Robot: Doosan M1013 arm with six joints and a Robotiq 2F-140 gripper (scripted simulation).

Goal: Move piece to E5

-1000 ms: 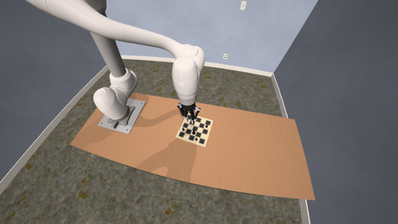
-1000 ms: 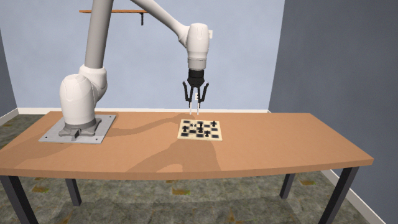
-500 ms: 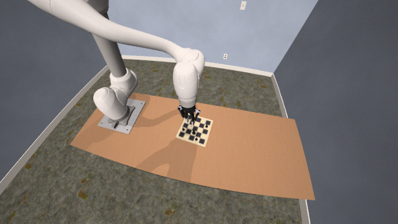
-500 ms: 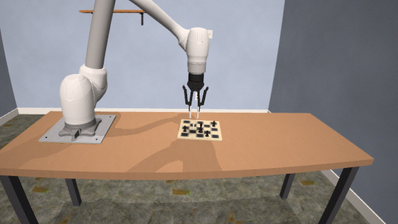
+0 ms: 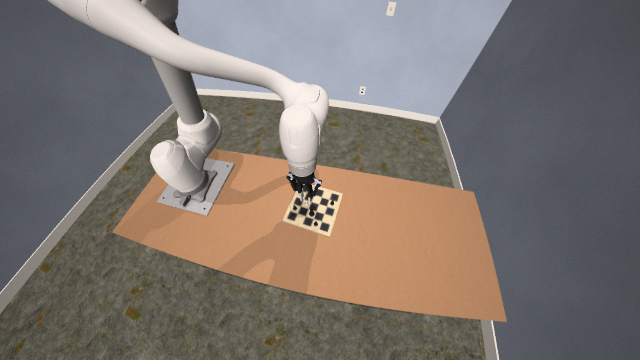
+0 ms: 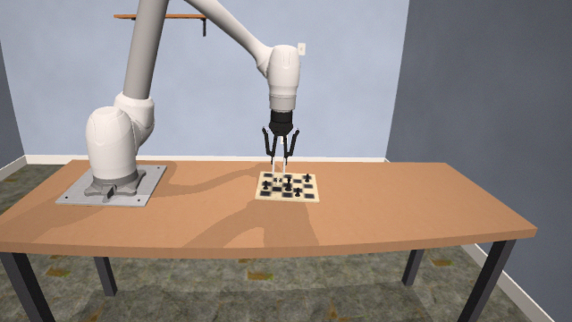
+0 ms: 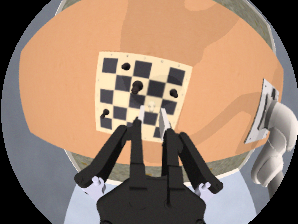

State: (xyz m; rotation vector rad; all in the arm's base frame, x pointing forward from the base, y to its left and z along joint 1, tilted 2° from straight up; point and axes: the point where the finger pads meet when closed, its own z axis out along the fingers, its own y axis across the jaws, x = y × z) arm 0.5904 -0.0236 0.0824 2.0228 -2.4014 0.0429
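My hand is 70 mm above the pale chess piece. Also, from my hand: chessboard: 40 mm ahead, 10 mm to the right, 80 mm below.
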